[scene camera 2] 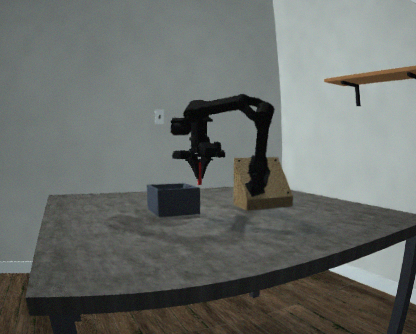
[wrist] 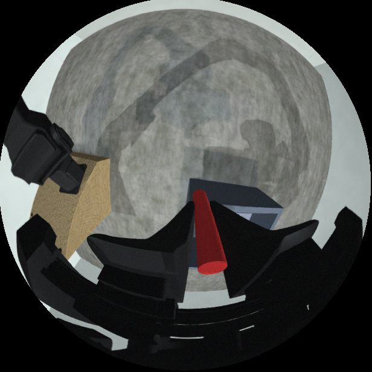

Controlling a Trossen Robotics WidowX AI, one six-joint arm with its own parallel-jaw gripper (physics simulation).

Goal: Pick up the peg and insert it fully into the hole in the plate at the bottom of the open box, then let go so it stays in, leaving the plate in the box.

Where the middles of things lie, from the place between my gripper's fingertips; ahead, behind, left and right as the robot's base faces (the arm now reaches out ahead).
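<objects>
Positions from my hand: the blue-grey box [scene camera 2: 178, 199] is 8 cm below, 7 cm ahead and 10 cm to the right; the red peg [wrist: 211, 259] is 2 cm above.
</objects>
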